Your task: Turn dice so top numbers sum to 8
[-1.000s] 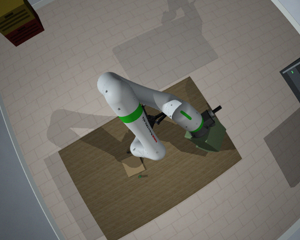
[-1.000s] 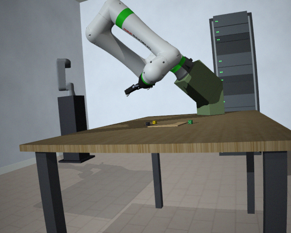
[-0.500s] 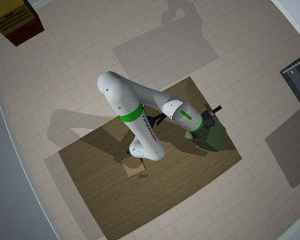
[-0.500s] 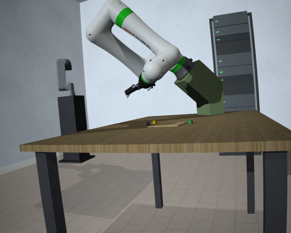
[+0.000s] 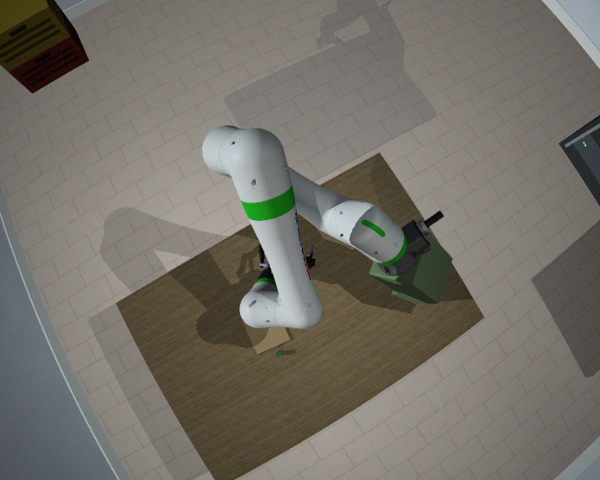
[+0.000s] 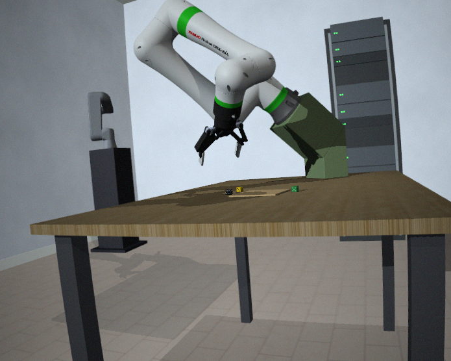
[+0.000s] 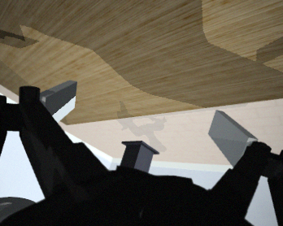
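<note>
Now: hand 23 cm short of the black die, 11 cm above it and 10 cm to the right of it. From my hand the other things lie so: tan mat (25 cm ahead, 21 cm to the left, 12 cm below); yellow die (17 cm ahead, 12 cm to the left, 11 cm below); green die (31 cm to the left, 26 cm ahead, 11 cm below).
</note>
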